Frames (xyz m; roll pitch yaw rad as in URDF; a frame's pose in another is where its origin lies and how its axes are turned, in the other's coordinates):
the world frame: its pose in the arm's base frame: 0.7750 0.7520 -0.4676 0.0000 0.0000 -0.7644
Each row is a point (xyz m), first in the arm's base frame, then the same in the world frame.
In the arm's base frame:
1: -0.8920 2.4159 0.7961
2: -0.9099 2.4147 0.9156
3: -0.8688 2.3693 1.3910
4: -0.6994 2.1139 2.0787
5: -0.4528 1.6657 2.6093
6: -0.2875 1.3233 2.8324
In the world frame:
1: -2.3548 0.0473 1.2637
2: -2.3669 0.0340 1.3832
3: -2.3058 0.0297 1.8586
4: -2.0068 -0.0374 2.5463
5: -1.5186 -0.1903 3.0769
6: -1.1623 -0.3230 3.3000

